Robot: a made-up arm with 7 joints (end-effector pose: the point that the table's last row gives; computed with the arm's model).
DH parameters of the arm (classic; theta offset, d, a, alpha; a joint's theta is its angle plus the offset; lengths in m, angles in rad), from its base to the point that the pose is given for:
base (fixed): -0.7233 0 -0.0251 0
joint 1: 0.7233 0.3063 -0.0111 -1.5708
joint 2: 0 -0.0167 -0.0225 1.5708
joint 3: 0 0.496 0.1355 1.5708
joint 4: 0 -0.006 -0.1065 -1.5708
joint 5: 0 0.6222 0.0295 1.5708
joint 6: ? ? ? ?
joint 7: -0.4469 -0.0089 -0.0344 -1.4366
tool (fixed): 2.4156 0.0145 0 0
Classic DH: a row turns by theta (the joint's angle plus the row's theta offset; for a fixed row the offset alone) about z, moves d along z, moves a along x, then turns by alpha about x.
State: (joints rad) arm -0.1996 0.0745 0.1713 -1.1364 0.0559 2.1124 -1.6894
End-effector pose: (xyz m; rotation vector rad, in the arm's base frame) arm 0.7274 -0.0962 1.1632 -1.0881 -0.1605 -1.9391
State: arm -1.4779 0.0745 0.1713 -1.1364 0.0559 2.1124 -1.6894
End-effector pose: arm 0.0883 -0.7304 1.1632 1.1454 -0.6149 2.6108
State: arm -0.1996 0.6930 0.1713 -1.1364 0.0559 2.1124 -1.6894
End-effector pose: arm 1.0754 -0.1666 0.5610 -1.5317 0.2872 -1.5152
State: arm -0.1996 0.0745 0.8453 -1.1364 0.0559 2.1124 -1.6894
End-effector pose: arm 0.6271 0.3714 1.1774 -0.8470 -0.4233 -1.3349
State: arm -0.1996 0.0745 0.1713 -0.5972 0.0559 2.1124 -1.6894
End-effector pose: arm 0.4496 -0.0916 1.4255 -0.5513 -0.4654 -2.2003
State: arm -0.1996 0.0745 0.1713 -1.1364 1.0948 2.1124 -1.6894
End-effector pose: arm 0.7551 -0.0797 1.0911 -0.3367 0.4918 -1.4083
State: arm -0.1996 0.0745 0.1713 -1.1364 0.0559 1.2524 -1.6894
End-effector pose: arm 0.7709 -0.0919 1.0911 -1.7795 0.2856 -1.2754
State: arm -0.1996 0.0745 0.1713 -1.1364 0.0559 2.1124 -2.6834
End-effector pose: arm 0.7301 -0.0612 1.1686 -1.2817 -1.1991 -1.3325
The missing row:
joint 6: 0 0.0529 0.0704 1.5708
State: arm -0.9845 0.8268 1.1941 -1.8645 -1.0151 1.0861 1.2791
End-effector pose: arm 0.8536 -0.0161 0.3564 0.5995 -0.8475 1.5675
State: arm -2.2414 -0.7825 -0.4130 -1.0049 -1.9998 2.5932 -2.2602
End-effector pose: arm 0.0002 0.3465 1.4094 1.3341 -0.8689 -0.8290
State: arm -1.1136 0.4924 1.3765 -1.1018 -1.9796 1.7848 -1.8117
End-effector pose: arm 0.8197 -0.1511 1.1275 2.0990 1.0272 1.5632
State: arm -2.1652 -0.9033 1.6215 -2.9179 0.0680 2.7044 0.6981
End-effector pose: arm 0.2439 -0.2454 0.2560 -0.1657 -0.8701 1.4304
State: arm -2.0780 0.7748 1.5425 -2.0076 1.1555 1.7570 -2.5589
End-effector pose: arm 0.6011 -0.5219 0.4773 0.1369 0.5852 -1.0990
